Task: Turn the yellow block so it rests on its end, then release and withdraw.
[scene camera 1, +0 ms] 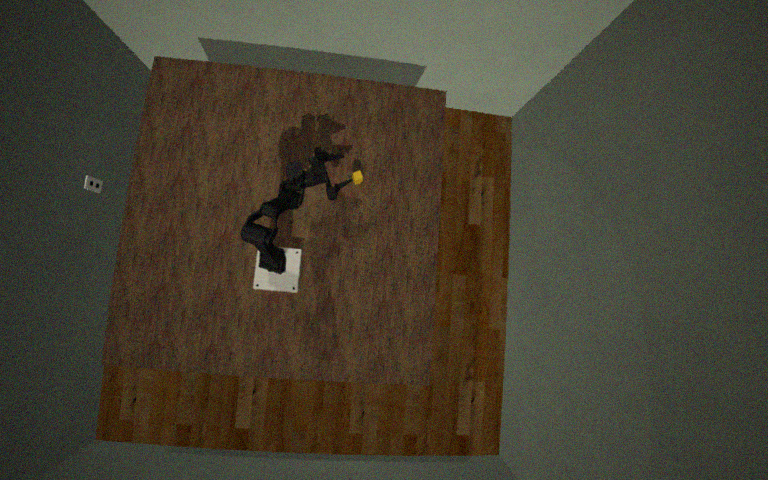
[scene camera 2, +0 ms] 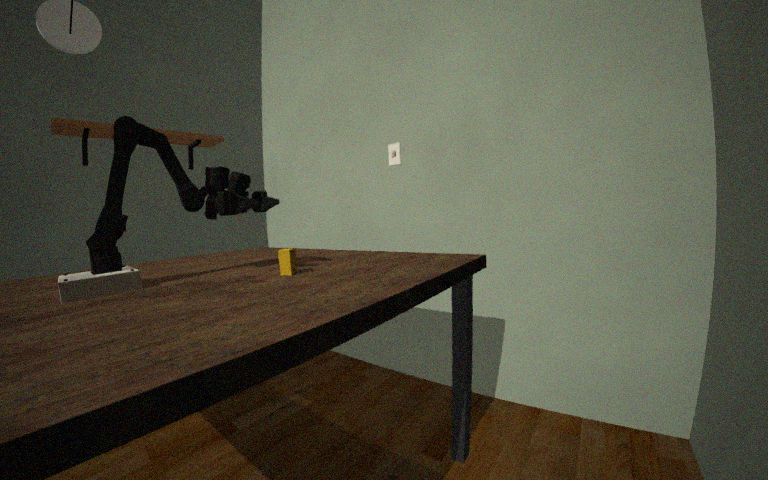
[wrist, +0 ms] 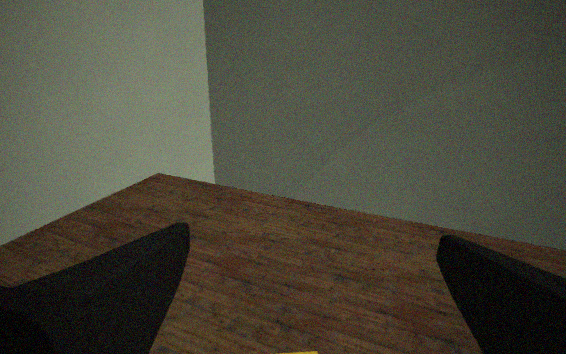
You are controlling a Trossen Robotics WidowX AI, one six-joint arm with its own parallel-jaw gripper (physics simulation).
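The yellow block (scene camera 1: 357, 177) (scene camera 2: 287, 262) stands upright on its small end on the brown wooden table (scene camera 1: 198, 311) (scene camera 2: 169, 328) (wrist: 310, 280). In the wrist view a thin strip of the yellow block (wrist: 300, 353) shows at the bottom edge; the rest is cut off. My gripper (scene camera 1: 347, 167) (scene camera 2: 274, 202) (wrist: 315, 241) is wide open, with bare table seen between its fingers in the wrist view. In scene camera 2 it is raised well above the tabletop, higher than the block's top and apart from it. In scene camera 1 one fingertip overlaps the block's left edge.
The arm's white base plate (scene camera 1: 291, 280) (scene camera 2: 129, 281) is fixed on the table. A wooden wall shelf (scene camera 2: 175, 135) hangs behind the arm in scene camera 2. The table's corner (scene camera 2: 481, 261) (wrist: 160, 176) lies beyond the block, near the walls.
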